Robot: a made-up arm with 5 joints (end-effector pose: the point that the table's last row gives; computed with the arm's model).
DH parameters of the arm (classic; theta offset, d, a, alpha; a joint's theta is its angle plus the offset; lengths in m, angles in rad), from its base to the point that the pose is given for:
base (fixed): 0 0 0 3.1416
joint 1: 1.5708 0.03 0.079 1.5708
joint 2: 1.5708 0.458 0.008 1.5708
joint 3: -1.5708 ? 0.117 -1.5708
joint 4: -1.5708 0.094 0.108 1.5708
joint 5: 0 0.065 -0.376 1.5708
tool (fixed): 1.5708 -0.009 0 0
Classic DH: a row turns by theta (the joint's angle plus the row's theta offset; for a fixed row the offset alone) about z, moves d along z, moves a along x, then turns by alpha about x.
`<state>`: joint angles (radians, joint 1 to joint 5).
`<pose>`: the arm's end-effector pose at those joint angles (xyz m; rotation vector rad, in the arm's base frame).
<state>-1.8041 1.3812 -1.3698 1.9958 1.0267</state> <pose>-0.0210 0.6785 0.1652 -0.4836 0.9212 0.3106</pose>
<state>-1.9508 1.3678 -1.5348 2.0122 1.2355</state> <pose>-0.1170 0.7194 0.2006 -0.4612 0.8590 0.4758</pose>
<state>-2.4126 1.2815 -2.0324 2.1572 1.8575</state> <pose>-0.5371 0.6648 0.3410 -0.3195 0.6932 1.0788</pose>
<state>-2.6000 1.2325 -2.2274 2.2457 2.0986</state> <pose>-0.7082 0.5273 0.4065 -0.2385 0.6793 1.3688</pose>
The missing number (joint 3, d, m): -0.279
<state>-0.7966 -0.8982 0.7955 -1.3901 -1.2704</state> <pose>0.6259 0.3859 -0.5458 1.5604 1.9441 -1.5585</pose>
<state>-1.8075 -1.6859 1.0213 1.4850 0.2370</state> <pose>-0.1313 0.5312 -0.2775 1.0590 -1.3917 1.2862</pose>
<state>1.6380 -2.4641 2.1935 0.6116 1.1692</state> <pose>-0.4297 -0.2492 -0.0634 0.0405 0.1730 0.4303</pose>
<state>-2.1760 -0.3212 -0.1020 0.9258 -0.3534</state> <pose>-0.4727 0.3405 -0.3858 -0.4189 -0.5537 1.1519</pose>
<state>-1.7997 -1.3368 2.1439 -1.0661 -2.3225</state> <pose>-0.4712 0.5399 -0.0917 -1.2032 1.9576 1.4090</pose>
